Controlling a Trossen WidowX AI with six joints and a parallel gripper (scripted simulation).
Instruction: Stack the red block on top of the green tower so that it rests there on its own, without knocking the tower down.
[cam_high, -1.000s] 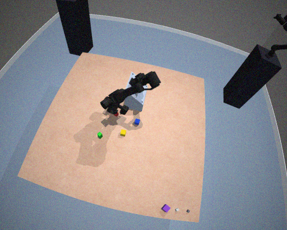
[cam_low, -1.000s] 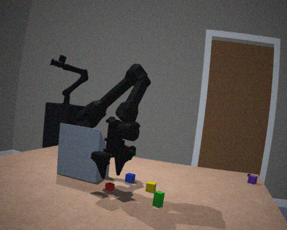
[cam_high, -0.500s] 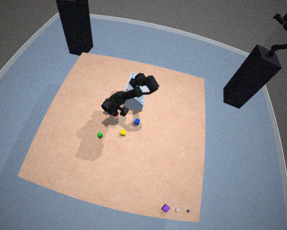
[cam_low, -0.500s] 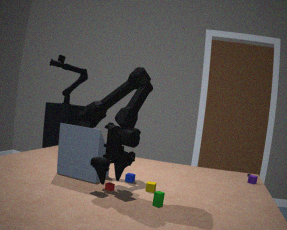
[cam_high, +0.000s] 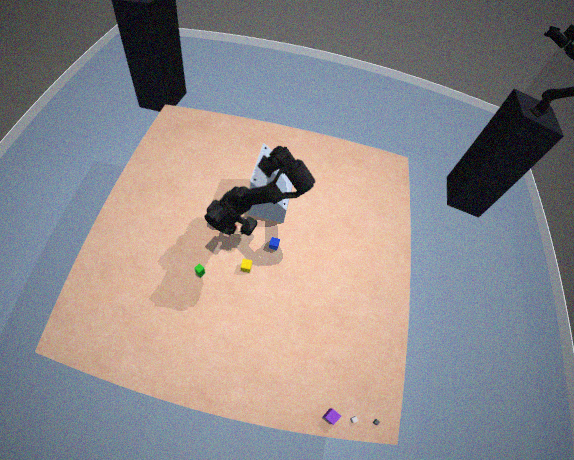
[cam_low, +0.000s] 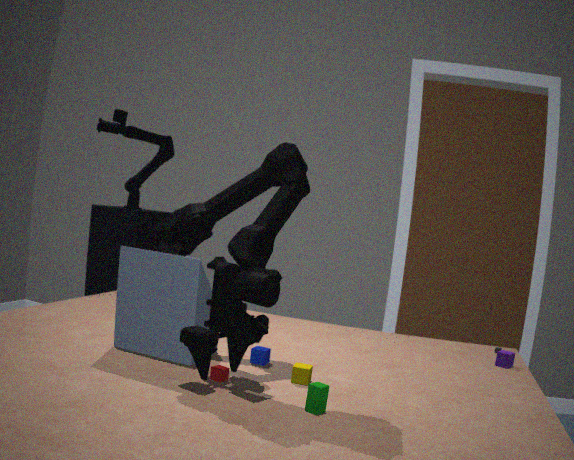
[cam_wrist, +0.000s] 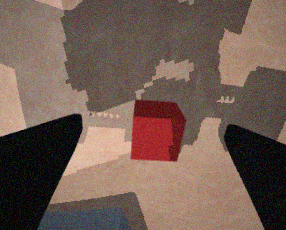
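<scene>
Now: the red block right at my gripper tip. Round my gripper tip: purple cube (550 mm ahead, 540 mm to the left, 10 mm above); blue cube (10 mm ahead, 170 mm to the left, 10 mm above); yellow cube (130 mm ahead, 110 mm to the left, 10 mm above).
</scene>
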